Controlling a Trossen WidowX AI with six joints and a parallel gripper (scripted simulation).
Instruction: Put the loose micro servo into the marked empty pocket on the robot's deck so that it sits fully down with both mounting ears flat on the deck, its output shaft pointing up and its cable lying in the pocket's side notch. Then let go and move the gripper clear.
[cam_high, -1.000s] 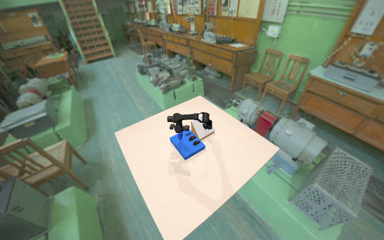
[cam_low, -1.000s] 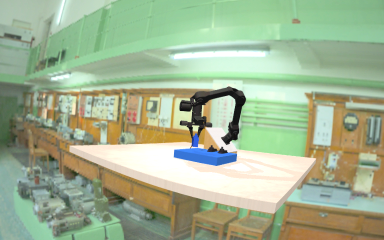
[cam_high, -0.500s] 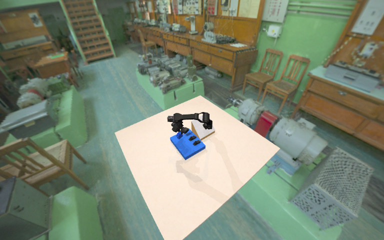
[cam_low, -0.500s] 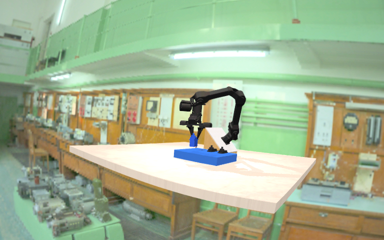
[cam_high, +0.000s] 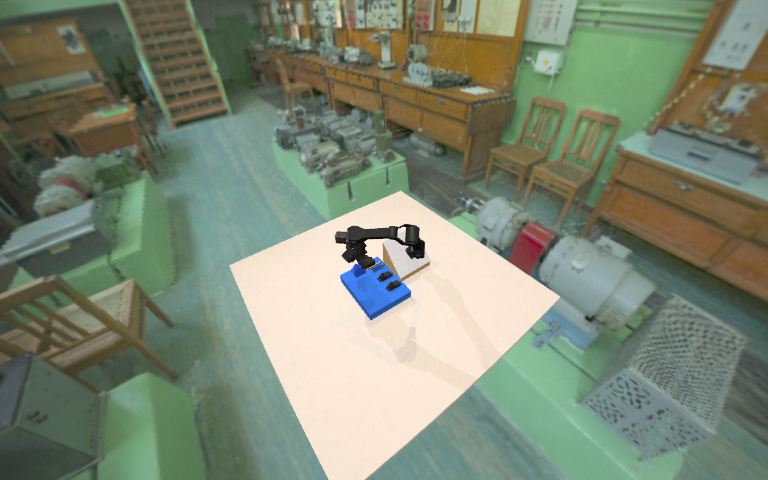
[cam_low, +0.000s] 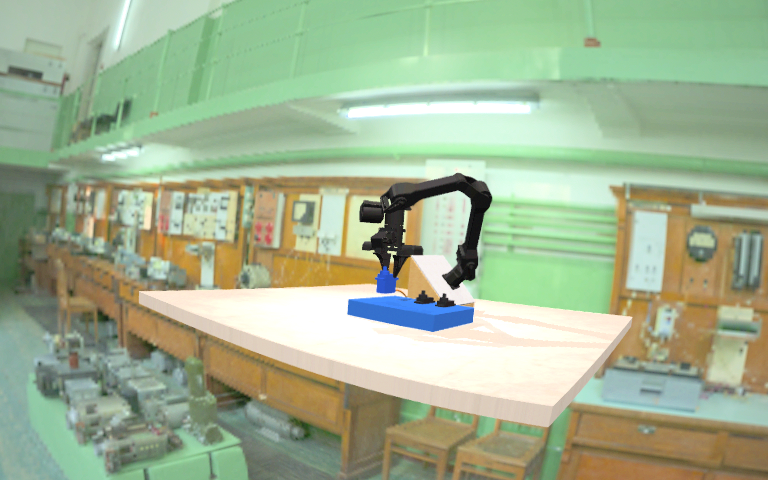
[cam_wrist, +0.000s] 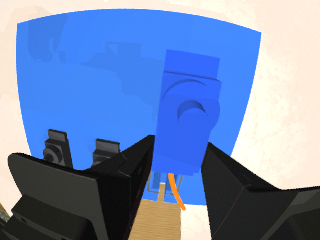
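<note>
My gripper tip is now 100 mm above the blue deck, 70 mm to the right of it and 30 mm short of it.
</note>
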